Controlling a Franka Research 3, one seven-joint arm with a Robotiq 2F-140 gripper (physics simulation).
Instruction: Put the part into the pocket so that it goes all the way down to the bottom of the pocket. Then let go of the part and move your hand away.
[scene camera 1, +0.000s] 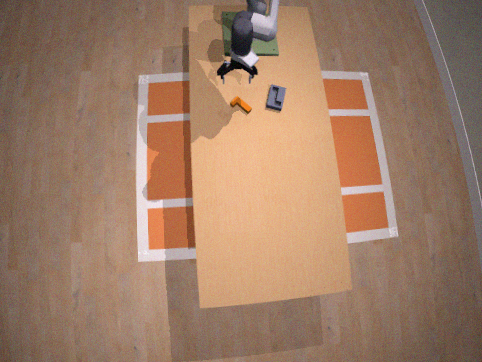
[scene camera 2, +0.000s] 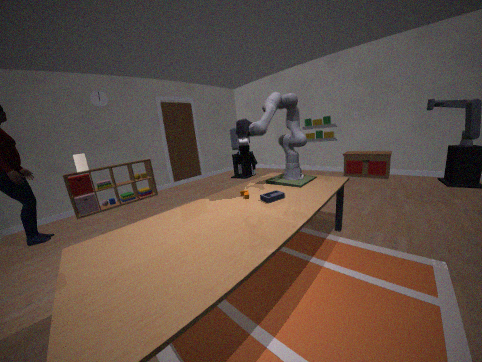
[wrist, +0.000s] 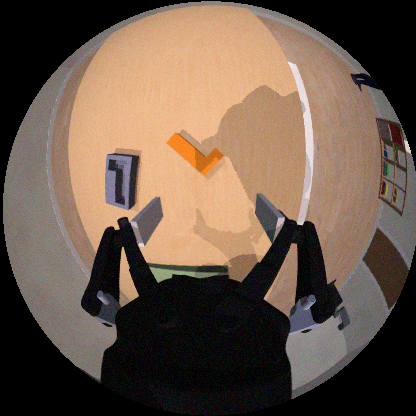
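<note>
The part, an orange L-shaped piece (scene camera 1: 242, 105) (scene camera 2: 245, 195) (wrist: 192, 155), lies flat on the table. The pocket is an L-shaped recess in a blue-grey block (scene camera 1: 270, 104) (scene camera 2: 272, 196) (wrist: 111, 192), which stands on the table beside the part, apart from it; the recess holds no part. My gripper (scene camera 1: 237, 79) (wrist: 207, 204) is open, with nothing between its fingers. It hangs above the table, between the arm's base and the part. In the wrist view the part shows ahead of the fingertips and the block ahead of the left finger. The fingers are too dark to make out in scene camera 2.
The wooden table (scene camera 1: 270, 200) (scene camera 2: 165, 250) (wrist: 175, 65) bears the green base plate (scene camera 1: 270, 49) (scene camera 2: 276, 182) (wrist: 190, 271) of the arm at its far end. A person (scene camera 2: 22, 185) stands beyond the table's left side, near a low shelf unit (scene camera 2: 70, 192).
</note>
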